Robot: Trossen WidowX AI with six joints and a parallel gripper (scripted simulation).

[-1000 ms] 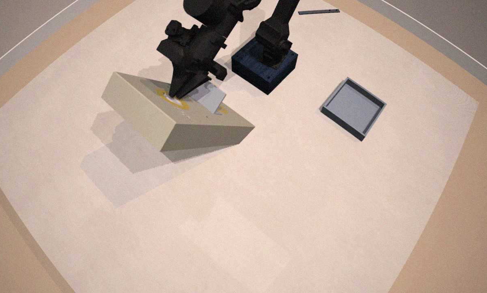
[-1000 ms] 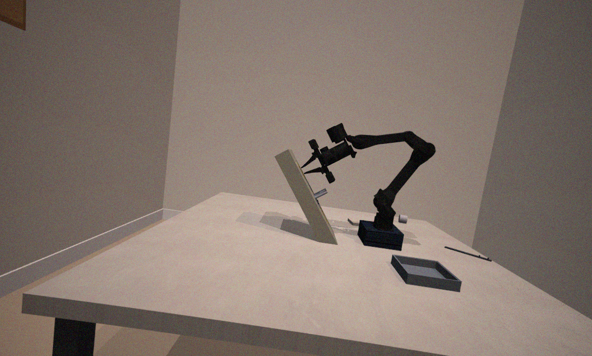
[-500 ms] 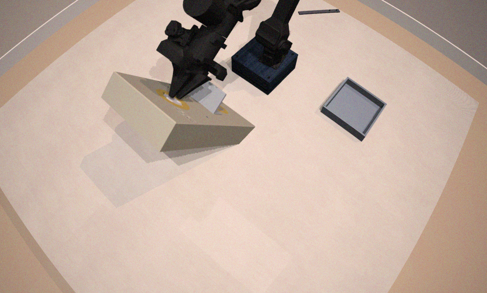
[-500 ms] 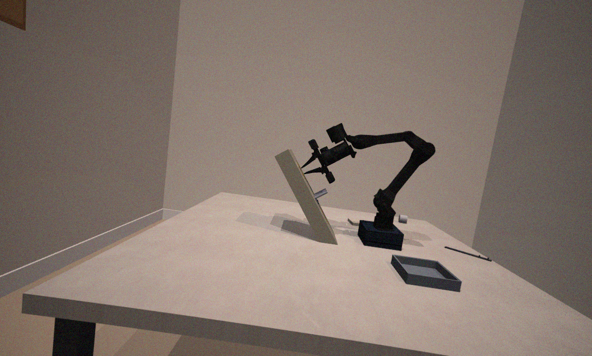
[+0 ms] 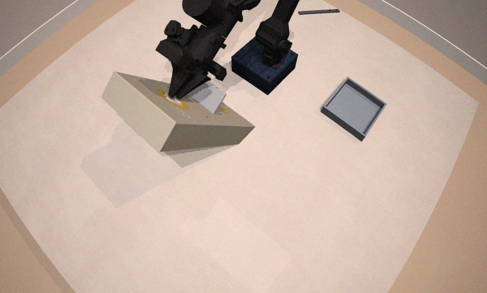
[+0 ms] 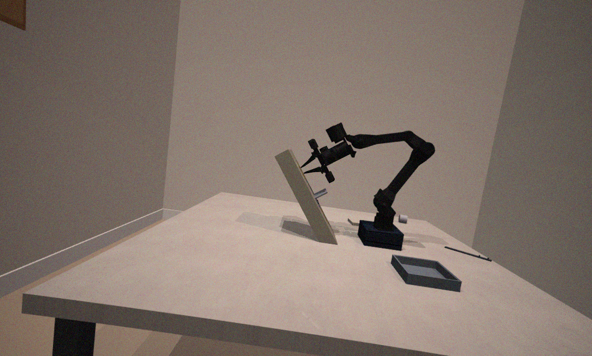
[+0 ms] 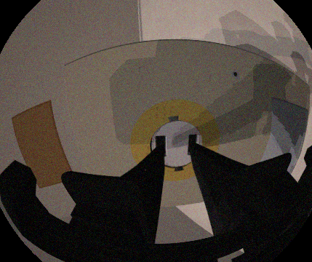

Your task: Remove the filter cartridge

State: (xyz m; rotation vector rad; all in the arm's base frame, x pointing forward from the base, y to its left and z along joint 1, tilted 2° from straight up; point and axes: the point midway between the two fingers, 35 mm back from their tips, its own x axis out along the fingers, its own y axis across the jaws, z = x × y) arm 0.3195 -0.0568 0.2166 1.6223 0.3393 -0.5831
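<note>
My gripper tip is 2 cm short of the filter cartridge and 1 cm above it. Also, from my gripper tip: tray 37 cm behind, 34 cm to the left, 25 cm below; service panel 9 cm below, 3 cm behind.
</note>
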